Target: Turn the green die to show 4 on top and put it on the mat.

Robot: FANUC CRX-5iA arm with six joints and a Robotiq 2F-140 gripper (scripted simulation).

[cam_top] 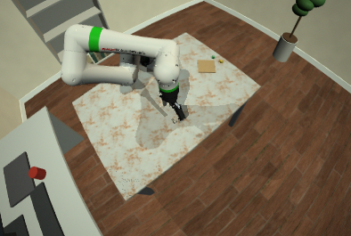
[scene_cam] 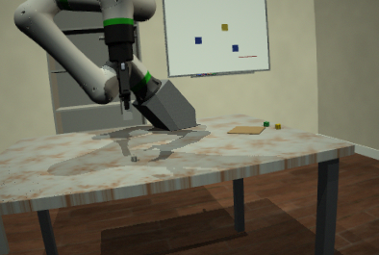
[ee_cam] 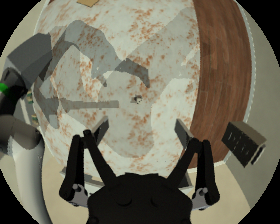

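The grey die is 1 cm behind my hand, 1 cm to the left of it and 15 cm below it. Round my hand: tan mat 15 cm behind, 55 cm to the left, 16 cm below; then green die 17 cm behind, 67 cm to the left, 15 cm below; then yellow die 9 cm behind, 67 cm to the left, 15 cm below.
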